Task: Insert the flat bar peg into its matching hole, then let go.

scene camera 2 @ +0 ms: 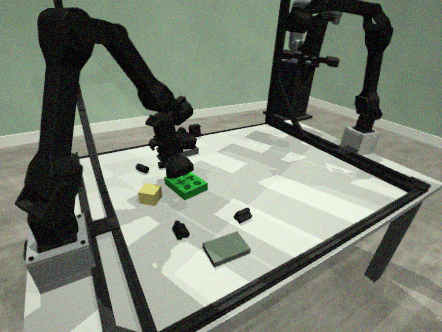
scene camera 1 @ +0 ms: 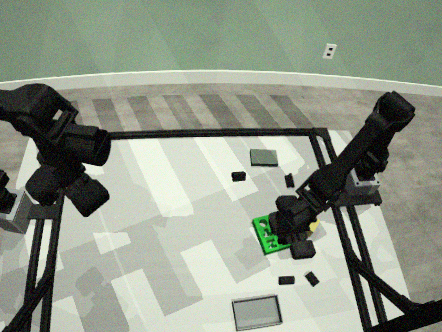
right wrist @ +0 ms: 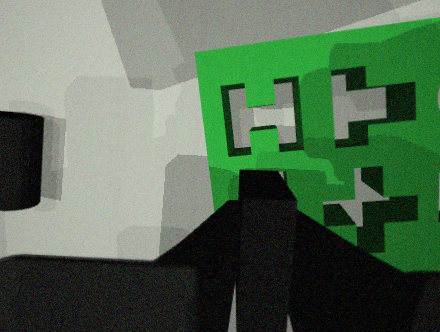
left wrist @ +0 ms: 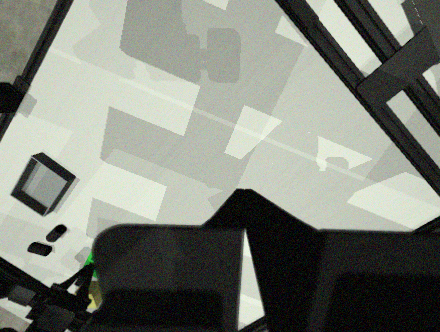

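Observation:
The green block (scene camera 1: 260, 237) (scene camera 2: 196, 192) (left wrist: 91, 260) (right wrist: 315, 120) with shaped holes lies on the table. My right gripper (scene camera 2: 179, 174) (right wrist: 255, 213) is shut on the flat bar peg (right wrist: 266, 185), a narrow black piece pointing at the block near its left edge in the right wrist view, below the H-shaped hole. A sliver of an opening shows just beside the peg's end; the peg hides the rest, so I cannot tell whether its tip is inside or above. My left gripper (left wrist: 243, 196) is shut and empty, far from the block.
A yellow block (scene camera 1: 314, 227) (scene camera 2: 150, 194) is beside the green block. Small black pieces (scene camera 1: 238, 176) (scene camera 1: 289, 180) (scene camera 1: 286, 280) (scene camera 1: 312, 278) lie around. A grey-green slab (scene camera 1: 263, 157) (scene camera 2: 226, 248) and a shallow tray (scene camera 1: 280, 311) (left wrist: 56, 167) lie farther off.

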